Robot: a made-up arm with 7 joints.
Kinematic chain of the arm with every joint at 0, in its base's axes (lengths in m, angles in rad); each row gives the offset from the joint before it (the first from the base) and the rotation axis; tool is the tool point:
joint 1: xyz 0 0.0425 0 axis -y
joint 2: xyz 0 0.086 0 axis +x
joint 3: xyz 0 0 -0.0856 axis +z
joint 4: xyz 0 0 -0.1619 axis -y
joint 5: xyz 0 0 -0.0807 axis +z
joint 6: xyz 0 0 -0.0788 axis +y
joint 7: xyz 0 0 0 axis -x
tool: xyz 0 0 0
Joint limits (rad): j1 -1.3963..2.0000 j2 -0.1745..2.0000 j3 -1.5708..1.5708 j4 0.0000..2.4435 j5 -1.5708..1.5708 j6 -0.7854..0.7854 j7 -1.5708..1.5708
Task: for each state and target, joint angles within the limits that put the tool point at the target. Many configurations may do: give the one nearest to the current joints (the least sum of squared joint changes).
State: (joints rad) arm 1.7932 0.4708 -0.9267 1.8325 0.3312 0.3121 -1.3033
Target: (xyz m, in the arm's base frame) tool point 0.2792 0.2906 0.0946
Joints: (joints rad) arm 1.5874 0.9041 -0.9291 1.2288 0.3312 0.3121 -1.3033
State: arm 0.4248 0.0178 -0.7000 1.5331 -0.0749 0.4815 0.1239
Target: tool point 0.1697 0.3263 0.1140
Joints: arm 1.2710 1.0102 -0.0229 1.6440 -0.0749 0.4815 0.1239
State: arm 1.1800 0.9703 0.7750 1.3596 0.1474 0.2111 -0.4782
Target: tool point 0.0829 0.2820 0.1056
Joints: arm 1.3899 0.8457 0.4335 2.1790 0.1474 0.2111 -0.4782
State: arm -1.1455 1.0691 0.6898 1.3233 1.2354 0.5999 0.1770
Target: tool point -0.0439 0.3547 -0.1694
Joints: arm -1.1805 0.8270 0.4967 1.6330 1.2354 0.5999 0.1770
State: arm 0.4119 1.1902 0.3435 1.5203 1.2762 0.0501 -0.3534
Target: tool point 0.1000 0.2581 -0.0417
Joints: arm 0.0106 0.9430 0.3951 2.3989 1.2762 0.0501 -0.3534
